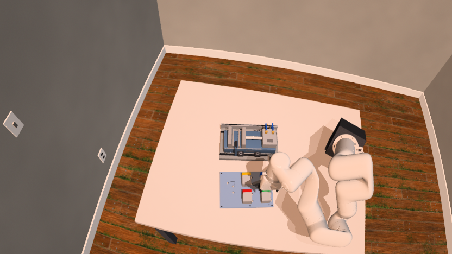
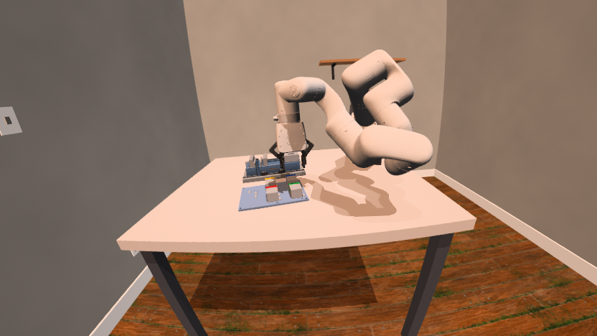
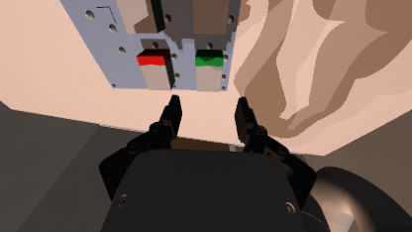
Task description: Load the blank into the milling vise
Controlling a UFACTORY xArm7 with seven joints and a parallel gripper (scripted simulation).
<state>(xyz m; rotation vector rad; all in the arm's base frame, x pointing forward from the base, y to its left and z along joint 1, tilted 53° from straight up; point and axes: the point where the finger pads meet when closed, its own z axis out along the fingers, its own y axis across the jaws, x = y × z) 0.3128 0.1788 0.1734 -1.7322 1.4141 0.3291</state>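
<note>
Right now the green-ended blank is 10 cm below my hand. Also, from my hand: blue-ended blank 3 cm ahead, 8 cm to the right, 10 cm below; then yellow-ended blank 12 cm ahead, 5 cm to the right, 10 cm below; then red-ended blank 8 cm ahead, 3 cm to the left, 10 cm below.
</note>
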